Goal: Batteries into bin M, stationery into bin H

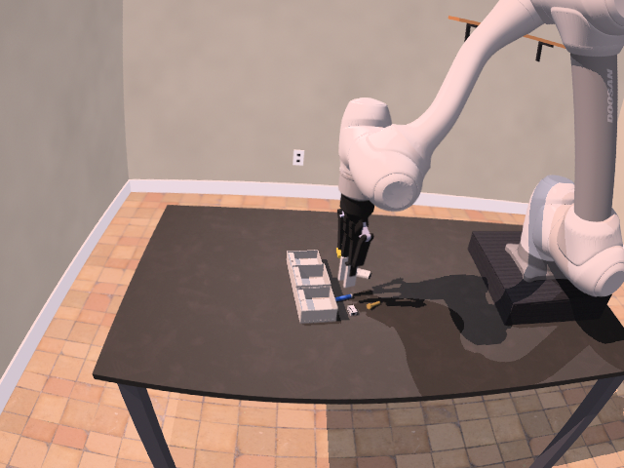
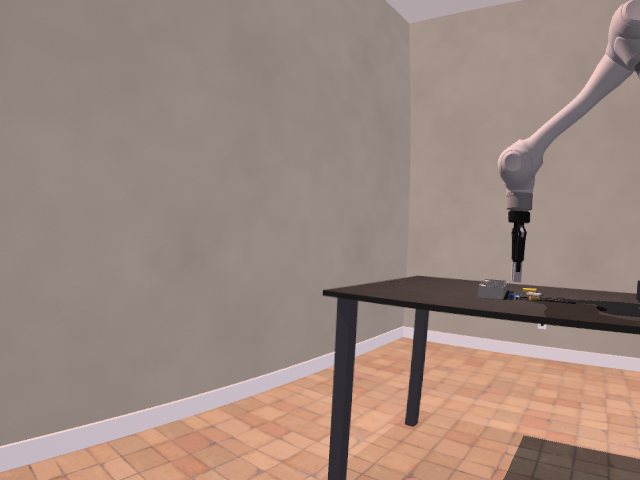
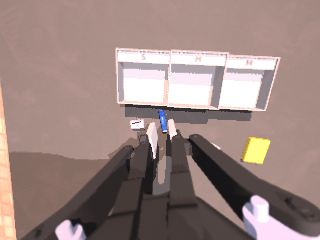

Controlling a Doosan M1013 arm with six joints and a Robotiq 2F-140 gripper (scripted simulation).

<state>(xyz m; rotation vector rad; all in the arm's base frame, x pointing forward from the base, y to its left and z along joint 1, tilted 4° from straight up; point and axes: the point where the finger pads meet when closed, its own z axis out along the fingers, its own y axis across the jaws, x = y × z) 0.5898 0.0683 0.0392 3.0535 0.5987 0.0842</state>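
Right now the small blue thing is 80 mm below my hand. From my hand the other things lie so: small white block 110 mm to the right, 80 mm below, 50 mm behind; then three joined white bins 80 mm ahead, 60 mm below, 40 mm to the right; then gold bolt 80 mm below, 70 mm behind, 30 mm to the left.
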